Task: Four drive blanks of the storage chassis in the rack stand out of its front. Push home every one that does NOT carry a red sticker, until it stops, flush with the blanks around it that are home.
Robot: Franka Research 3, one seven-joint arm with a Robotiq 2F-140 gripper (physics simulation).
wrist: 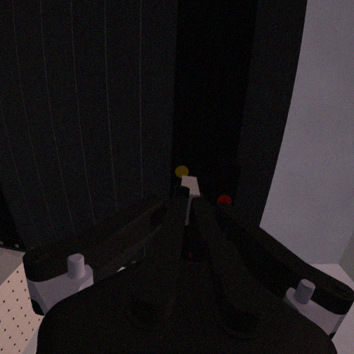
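Observation:
My gripper (187,187) is shut, with nothing held between its fingers; its tips are in the middle of the view, in front of the dark rack face. A round yellow sticker (181,171) shows just above and left of the tips. A round red sticker (224,200) shows to the right of the tips and a little lower. A small red mark (190,255) shows low between the fingers. The blanks' edges are too dark to make out, so I cannot tell which stand out; the fingers hide part of the front.
A dark panel with thin vertical lines (90,100) fills the left. A dark upright band (272,100) stands right of the black recess, with a pale grey surface (320,125) beyond it. A light perforated surface (15,310) shows at the lower left.

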